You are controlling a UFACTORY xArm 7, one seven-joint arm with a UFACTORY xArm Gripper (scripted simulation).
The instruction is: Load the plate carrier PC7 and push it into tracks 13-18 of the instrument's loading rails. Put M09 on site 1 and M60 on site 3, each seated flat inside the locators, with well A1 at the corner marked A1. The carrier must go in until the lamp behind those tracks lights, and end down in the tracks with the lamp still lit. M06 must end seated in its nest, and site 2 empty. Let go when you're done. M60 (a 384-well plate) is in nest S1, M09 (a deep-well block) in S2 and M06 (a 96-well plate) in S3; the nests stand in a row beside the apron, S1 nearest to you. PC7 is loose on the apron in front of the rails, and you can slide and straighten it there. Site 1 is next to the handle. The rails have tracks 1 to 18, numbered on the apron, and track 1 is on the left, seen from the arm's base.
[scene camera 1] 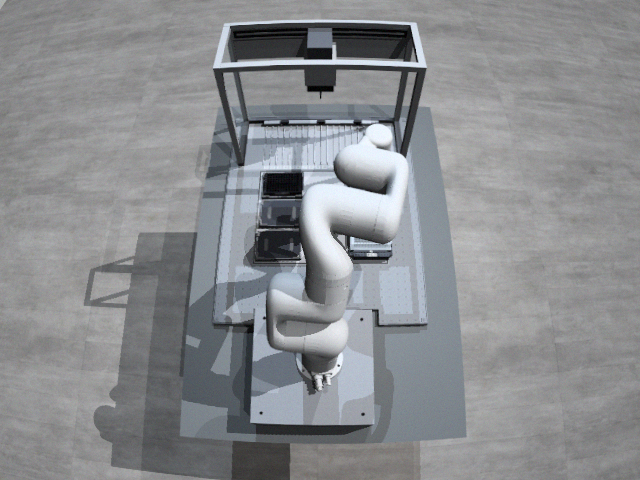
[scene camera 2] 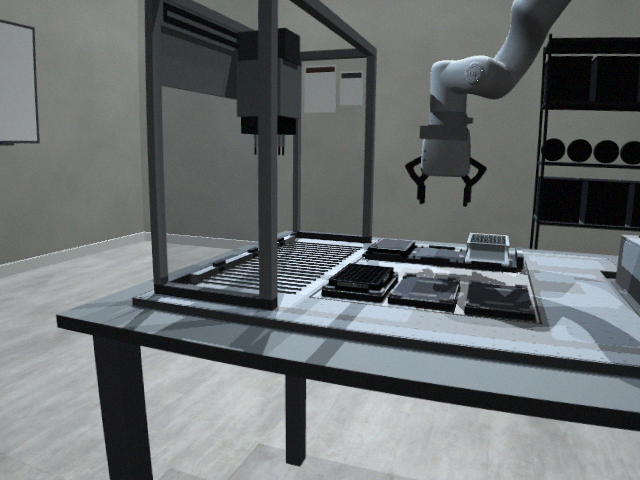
Labels:
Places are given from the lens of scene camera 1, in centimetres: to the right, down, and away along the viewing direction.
nest S1 [scene camera 1: 278,241]: -13, 0, 145
nest S2 [scene camera 1: 281,214]: -12, -8, 149
frame post [scene camera 1: 420,76]: 28, -45, 119
The marked spots on the nest S1 and the frame post are 67 cm apart.

